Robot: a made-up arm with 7 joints. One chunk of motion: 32 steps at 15 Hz.
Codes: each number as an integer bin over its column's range. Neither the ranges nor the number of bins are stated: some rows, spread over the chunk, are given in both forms.
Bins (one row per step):
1: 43 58 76 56 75 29
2: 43 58 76 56 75 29
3: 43 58 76 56 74 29
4: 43 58 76 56 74 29
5: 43 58 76 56 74 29
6: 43 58 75 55 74 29
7: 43 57 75 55 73 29
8: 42 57 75 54 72 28
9: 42 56 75 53 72 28
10: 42 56 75 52 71 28
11: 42 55 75 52 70 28
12: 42 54 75 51 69 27
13: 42 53 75 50 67 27
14: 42 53 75 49 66 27
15: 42 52 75 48 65 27
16: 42 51 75 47 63 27
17: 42 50 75 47 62 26
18: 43 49 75 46 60 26
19: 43 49 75 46 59 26
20: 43 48 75 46 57 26
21: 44 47 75 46 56 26
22: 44 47 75 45 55 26
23: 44 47 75 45 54 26
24: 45 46 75 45 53 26
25: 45 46 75 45 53 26
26: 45 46 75 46 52 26
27: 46 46 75 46 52 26
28: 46 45 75 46 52 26
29: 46 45 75 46 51 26
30: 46 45 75 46 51 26
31: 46 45 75 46 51 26
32: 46 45 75 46 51 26
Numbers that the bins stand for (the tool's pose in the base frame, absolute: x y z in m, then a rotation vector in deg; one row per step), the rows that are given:
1: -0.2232 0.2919 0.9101 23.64 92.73 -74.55
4: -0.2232 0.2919 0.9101 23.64 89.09 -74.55
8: -0.2576 0.2576 0.8758 16.36 81.82 -78.18
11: -0.2576 0.1889 0.8758 9.09 74.55 -78.18
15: -0.2576 0.0859 0.8758 -5.45 56.36 -81.82
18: -0.2232 -0.0172 0.8758 -12.73 38.18 -85.45
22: -0.1889 -0.0859 0.8758 -16.36 20.00 -85.45
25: -0.1545 -0.1202 0.8758 -16.36 12.73 -85.45
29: -0.1202 -0.1545 0.8758 -12.73 5.45 -85.45
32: -0.1202 -0.1545 0.8758 -12.73 5.45 -85.45
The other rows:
2: -0.2232 0.2919 0.9101 23.64 92.73 -74.55
3: -0.2232 0.2919 0.9101 23.64 89.09 -74.55
5: -0.2232 0.2919 0.9101 23.64 89.09 -74.55
6: -0.2232 0.2919 0.8758 20.00 89.09 -74.55
7: -0.2232 0.2576 0.8758 20.00 85.45 -74.55
9: -0.2576 0.2232 0.8758 12.73 81.82 -78.18
10: -0.2576 0.2232 0.8758 9.09 78.18 -78.18
12: -0.2576 0.1545 0.8758 5.45 70.91 -81.82
13: -0.2576 0.1202 0.8758 1.82 63.64 -81.82
14: -0.2576 0.1202 0.8758 -1.82 60.00 -81.82
16: -0.2576 0.0515 0.8758 -9.09 49.09 -81.82
17: -0.2576 0.0172 0.8758 -9.09 45.45 -85.45
19: -0.2232 -0.0172 0.8758 -12.73 34.55 -85.45
20: -0.2232 -0.0515 0.8758 -12.73 27.27 -85.45
21: -0.1889 -0.0859 0.8758 -12.73 23.64 -85.45
23: -0.1889 -0.0859 0.8758 -16.36 16.36 -85.45
24: -0.1545 -0.1202 0.8758 -16.36 12.73 -85.45
26: -0.1545 -0.1202 0.8758 -12.73 9.09 -85.45
27: -0.1202 -0.1202 0.8758 -12.73 9.09 -85.45
28: -0.1202 -0.1545 0.8758 -12.73 9.09 -85.45
30: -0.1202 -0.1545 0.8758 -12.73 5.45 -85.45
31: -0.1202 -0.1545 0.8758 -12.73 5.45 -85.45

